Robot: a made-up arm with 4 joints.
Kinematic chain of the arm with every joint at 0, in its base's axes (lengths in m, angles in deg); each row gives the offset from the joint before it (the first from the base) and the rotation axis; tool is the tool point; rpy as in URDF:
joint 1: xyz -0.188 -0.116 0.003 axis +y
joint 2: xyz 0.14 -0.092 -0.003 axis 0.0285 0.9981 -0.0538
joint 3: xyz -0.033 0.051 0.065 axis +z
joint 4: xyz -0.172 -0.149 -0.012 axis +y
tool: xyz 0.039 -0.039 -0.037 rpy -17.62 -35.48 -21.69
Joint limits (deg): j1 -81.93..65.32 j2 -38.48..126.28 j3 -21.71..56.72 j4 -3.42..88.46
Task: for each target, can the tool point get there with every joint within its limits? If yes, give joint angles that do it. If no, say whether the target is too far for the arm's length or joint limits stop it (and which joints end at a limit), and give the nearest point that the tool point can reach.
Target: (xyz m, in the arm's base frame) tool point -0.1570 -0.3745 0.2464
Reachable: yes | joints -34.32 100.96 11.18 67.60
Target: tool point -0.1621 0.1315 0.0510
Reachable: no: joint limits stop it (at a limit: joint 1, joint 3, joint 4) | nearest point -0.1569 -0.2505 0.1702 | short by 0.400 m
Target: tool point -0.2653 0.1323 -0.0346
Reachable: no: joint limits stop it (at a limit: joint 3, joint 4) | nearest point -0.3360 -0.2514 -0.0690 | short by 0.392 m
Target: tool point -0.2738 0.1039 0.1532
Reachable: no: joint limits stop it (at a limit: joint 3, joint 4) | nearest point -0.2859 -0.2477 0.1743 | short by 0.352 m
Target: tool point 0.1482 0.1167 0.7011
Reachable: no: too far | nearest point -0.0164 -0.2564 0.3592 | short by 0.532 m
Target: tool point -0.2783 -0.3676 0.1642
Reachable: yes | joints -61.51 79.71 10.92 38.91
